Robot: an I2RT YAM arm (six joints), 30 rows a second.
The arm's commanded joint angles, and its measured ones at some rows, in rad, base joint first. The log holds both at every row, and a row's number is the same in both.
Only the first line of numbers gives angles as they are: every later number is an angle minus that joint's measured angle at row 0.
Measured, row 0:
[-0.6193 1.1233 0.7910 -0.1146 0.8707 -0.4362]
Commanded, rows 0 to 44:
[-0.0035 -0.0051 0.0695 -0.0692 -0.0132 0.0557]
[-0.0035 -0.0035 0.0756 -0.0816 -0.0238 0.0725]
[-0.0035 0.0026 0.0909 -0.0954 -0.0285 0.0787]
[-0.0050 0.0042 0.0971 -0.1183 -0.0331 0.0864]
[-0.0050 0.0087 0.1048 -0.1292 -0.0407 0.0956]
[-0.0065 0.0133 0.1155 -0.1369 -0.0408 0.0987]
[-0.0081 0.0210 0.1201 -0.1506 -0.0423 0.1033]
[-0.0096 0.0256 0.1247 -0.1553 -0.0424 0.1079]
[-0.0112 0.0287 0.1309 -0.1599 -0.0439 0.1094]
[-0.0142 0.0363 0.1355 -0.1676 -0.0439 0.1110]
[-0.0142 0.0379 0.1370 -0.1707 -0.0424 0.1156]
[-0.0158 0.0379 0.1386 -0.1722 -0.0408 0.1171]
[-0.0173 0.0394 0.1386 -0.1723 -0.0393 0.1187]
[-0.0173 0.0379 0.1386 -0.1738 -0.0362 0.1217]
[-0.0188 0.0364 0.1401 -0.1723 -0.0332 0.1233]
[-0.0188 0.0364 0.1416 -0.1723 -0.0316 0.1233]
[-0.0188 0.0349 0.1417 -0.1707 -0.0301 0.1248]
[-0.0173 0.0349 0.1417 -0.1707 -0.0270 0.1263]
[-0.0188 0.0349 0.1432 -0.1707 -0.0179 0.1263]
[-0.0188 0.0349 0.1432 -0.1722 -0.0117 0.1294]
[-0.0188 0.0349 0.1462 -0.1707 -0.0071 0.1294]
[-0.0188 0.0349 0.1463 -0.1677 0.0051 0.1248]
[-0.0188 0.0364 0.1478 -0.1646 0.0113 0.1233]
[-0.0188 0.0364 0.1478 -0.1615 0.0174 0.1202]
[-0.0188 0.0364 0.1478 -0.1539 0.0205 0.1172]
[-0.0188 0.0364 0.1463 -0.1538 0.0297 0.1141]
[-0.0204 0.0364 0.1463 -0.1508 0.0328 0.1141]
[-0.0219 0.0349 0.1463 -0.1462 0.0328 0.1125]
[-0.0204 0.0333 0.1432 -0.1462 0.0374 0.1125]
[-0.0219 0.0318 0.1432 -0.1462 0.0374 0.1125]
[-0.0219 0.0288 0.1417 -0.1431 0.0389 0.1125]
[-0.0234 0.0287 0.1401 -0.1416 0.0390 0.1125]
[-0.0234 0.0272 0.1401 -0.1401 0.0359 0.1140]
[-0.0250 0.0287 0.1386 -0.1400 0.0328 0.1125]
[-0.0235 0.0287 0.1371 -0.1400 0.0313 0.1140]
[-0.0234 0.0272 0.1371 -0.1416 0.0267 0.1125]
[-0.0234 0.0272 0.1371 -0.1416 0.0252 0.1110]
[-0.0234 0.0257 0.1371 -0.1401 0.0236 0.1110]
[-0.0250 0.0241 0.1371 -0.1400 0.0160 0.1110]
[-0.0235 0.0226 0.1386 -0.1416 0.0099 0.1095]
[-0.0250 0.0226 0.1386 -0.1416 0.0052 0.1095]
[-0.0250 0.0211 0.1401 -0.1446 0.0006 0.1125]
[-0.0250 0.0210 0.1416 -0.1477 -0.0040 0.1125]
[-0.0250 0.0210 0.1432 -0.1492 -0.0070 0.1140]
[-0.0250 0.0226 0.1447 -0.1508 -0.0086 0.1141]
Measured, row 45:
[-0.0187 0.0511 0.1041 -0.1698 -0.0122 0.1079]
